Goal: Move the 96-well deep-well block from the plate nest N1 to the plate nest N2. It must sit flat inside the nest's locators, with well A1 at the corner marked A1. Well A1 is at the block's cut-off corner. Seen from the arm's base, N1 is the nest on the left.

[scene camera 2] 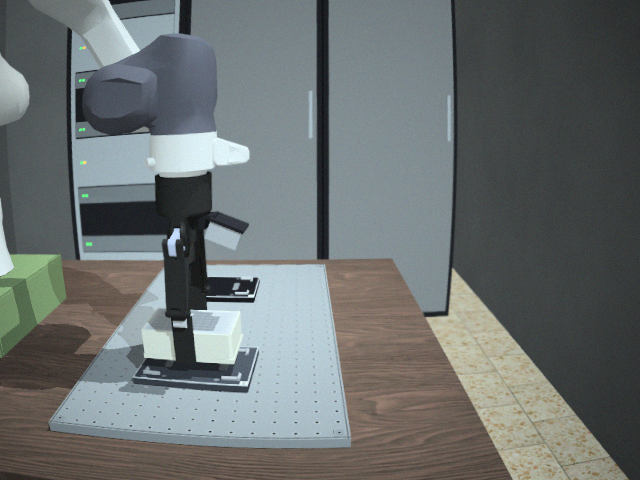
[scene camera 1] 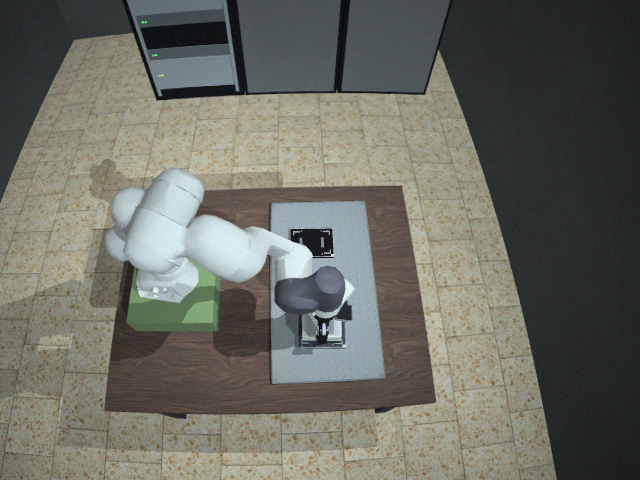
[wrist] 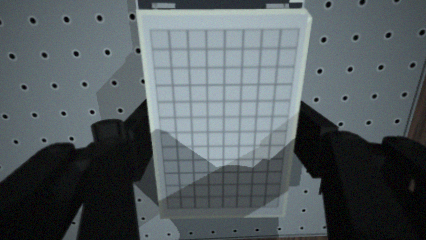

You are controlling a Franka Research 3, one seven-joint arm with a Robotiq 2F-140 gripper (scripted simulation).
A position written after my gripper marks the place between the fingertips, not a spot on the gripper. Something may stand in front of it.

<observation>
In view: my gripper (scene camera 2: 193,347), a plate nest N1 (scene camera 2: 219,286) and a plate nest N2 (scene camera 2: 199,372).
My gripper shows as well in the wrist view (wrist: 220,111). The plate nest N1 shows as well in scene camera 1 (scene camera 1: 311,238).
</observation>
